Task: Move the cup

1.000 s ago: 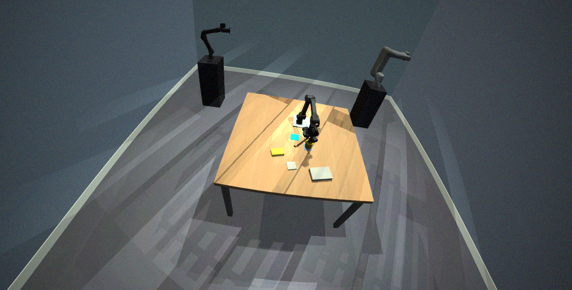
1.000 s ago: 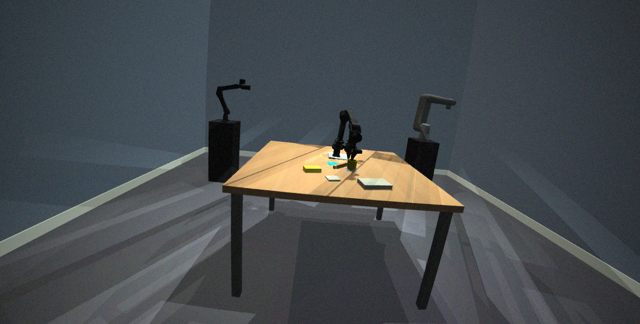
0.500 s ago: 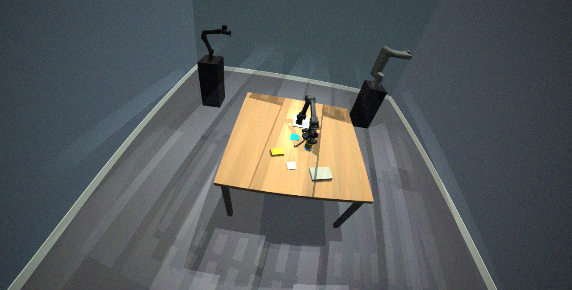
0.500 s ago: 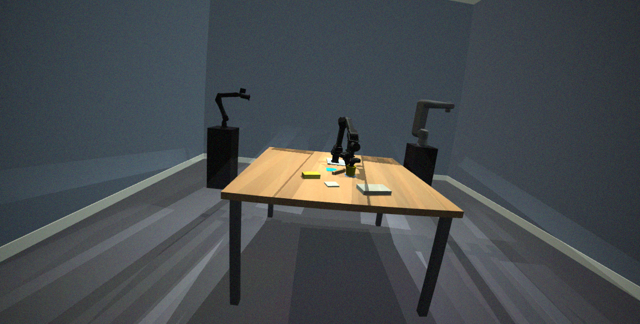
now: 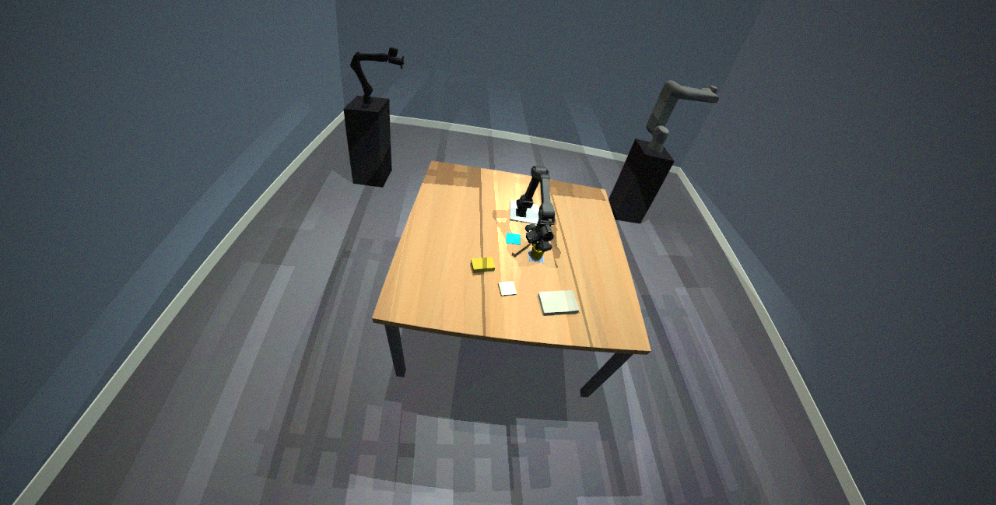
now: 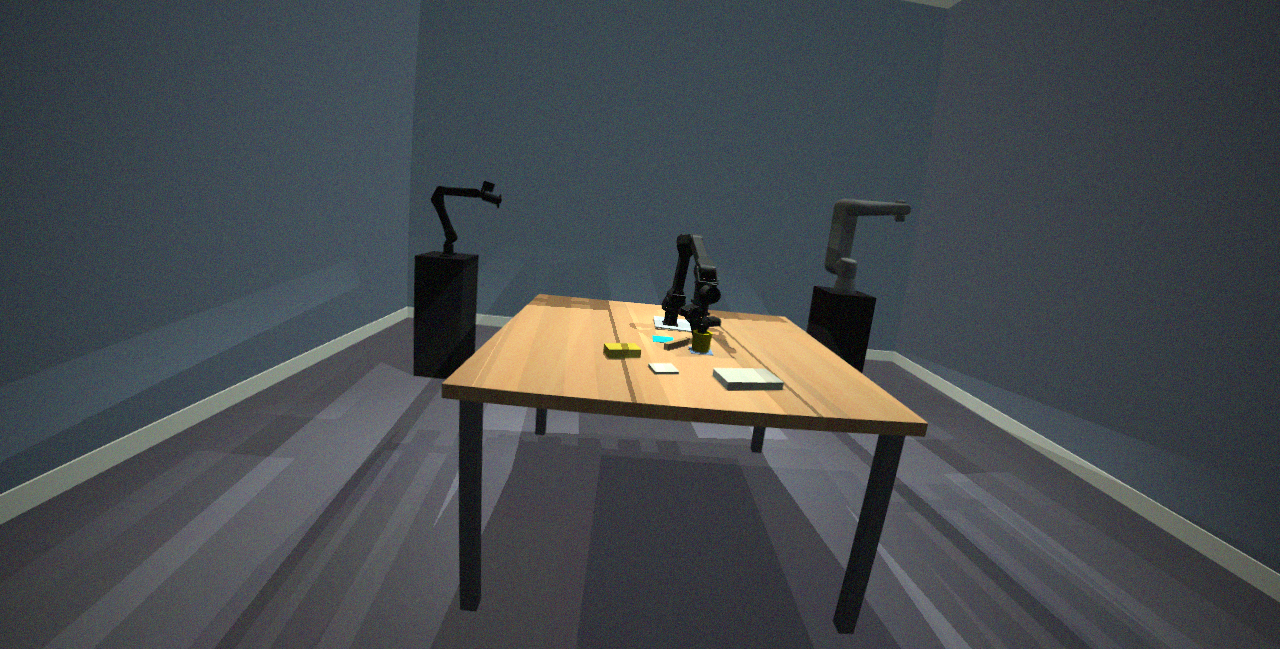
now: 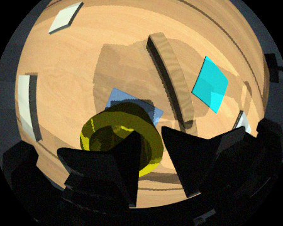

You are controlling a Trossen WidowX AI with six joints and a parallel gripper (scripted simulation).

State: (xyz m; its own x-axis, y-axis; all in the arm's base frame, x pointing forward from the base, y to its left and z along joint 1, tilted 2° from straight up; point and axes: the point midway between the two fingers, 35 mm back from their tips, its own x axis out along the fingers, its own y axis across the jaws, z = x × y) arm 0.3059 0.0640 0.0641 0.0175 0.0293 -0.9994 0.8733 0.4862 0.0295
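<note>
My gripper tip is 30 mm short of the grey-blue pad, 20 mm to the right of it and 40 mm above it. The rest, counted from my gripper tip: small grey tile 270 mm ahead, 140 mm to the right, 30 mm below; yellow cup 20 mm ahead, 10 mm to the left; cyan pad 90 mm behind, 110 mm to the right, 40 mm below.
</note>
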